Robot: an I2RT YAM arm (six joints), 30 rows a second.
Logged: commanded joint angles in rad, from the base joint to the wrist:
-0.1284, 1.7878, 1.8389, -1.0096, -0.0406, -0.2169
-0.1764, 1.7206, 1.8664, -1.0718, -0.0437, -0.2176
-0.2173, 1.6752, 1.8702, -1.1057, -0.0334, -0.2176
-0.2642, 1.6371, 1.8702, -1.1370, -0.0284, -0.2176
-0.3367, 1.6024, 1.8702, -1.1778, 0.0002, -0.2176
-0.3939, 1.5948, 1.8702, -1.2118, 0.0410, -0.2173
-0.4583, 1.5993, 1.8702, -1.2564, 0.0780, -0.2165
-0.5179, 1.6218, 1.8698, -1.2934, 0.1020, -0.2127
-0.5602, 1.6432, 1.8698, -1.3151, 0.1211, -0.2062
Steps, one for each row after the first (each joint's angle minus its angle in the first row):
-0.0480, -0.0672, 0.0275, -0.0622, -0.0031, -0.0007
-0.0889, -0.1126, 0.0313, -0.0961, 0.0072, -0.0007
-0.1358, -0.1507, 0.0313, -0.1274, 0.0122, -0.0007
-0.2083, -0.1854, 0.0313, -0.1682, 0.0408, -0.0007
-0.2655, -0.1930, 0.0313, -0.2022, 0.0816, -0.0004
-0.3299, -0.1885, 0.0313, -0.2468, 0.1186, 0.0004
-0.3895, -0.1660, 0.0309, -0.2838, 0.1426, 0.0042
-0.4318, -0.1446, 0.0309, -0.3055, 0.1617, 0.0107

